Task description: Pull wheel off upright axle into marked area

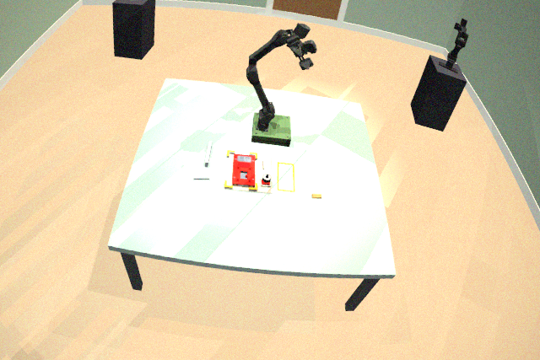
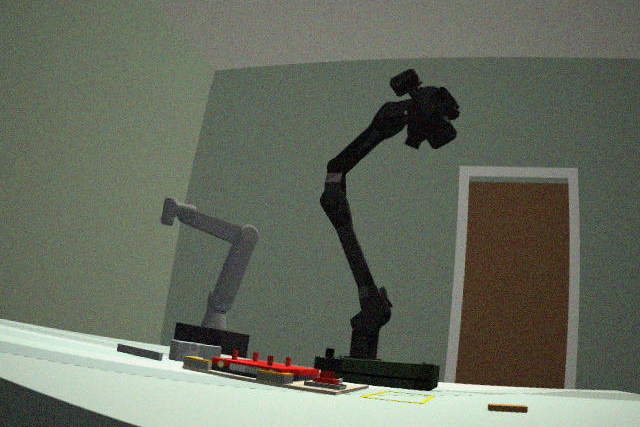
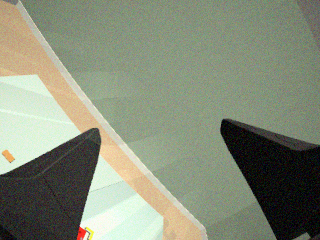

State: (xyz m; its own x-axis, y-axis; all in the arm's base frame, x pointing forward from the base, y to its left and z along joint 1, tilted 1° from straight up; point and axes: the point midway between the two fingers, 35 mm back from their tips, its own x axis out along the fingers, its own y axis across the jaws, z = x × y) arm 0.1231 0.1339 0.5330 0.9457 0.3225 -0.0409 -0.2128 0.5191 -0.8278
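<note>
The wheel lies 55 cm below my gripper tip, 20 cm ahead of it and 6 cm to the right of it. From my gripper tip the other things lie so: upright axle: 55 cm below, 21 cm ahead, 6 cm to the right.
</note>
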